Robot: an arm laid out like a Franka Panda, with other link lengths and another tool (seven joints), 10 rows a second.
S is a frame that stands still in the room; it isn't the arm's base.
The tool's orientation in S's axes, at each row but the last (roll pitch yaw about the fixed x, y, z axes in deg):
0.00 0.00 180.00
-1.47 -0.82 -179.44
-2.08 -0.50 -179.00
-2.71 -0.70 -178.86
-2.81 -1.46 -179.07
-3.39 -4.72 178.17
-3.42 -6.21 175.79
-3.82 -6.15 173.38
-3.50 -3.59 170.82
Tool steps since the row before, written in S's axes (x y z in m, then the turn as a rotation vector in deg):
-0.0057 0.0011 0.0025 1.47 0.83 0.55
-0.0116 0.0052 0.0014 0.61 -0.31 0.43
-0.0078 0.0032 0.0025 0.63 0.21 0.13
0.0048 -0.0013 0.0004 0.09 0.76 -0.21
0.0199 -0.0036 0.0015 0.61 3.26 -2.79
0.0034 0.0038 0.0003 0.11 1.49 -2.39
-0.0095 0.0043 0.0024 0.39 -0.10 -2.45
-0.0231 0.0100 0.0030 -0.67 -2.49 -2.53
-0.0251 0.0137 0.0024 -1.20 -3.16 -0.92
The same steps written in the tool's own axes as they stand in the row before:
0.0057 -0.0011 0.0025 -1.47 -0.83 0.55
0.0116 -0.0053 0.0011 -0.60 0.30 0.45
0.0078 -0.0034 0.0023 -0.63 -0.20 0.13
-0.0048 0.0014 0.0005 -0.11 -0.75 -0.24
-0.0198 0.0038 0.0022 -0.73 -3.11 -2.93
-0.0032 -0.0039 0.0003 -0.26 -1.35 -2.46
0.0100 -0.0037 0.0011 -0.66 0.21 -2.38
0.0243 -0.0073 -0.0001 0.11 2.72 -2.38
0.0271 -0.0095 0.0001 0.62 3.36 -0.76

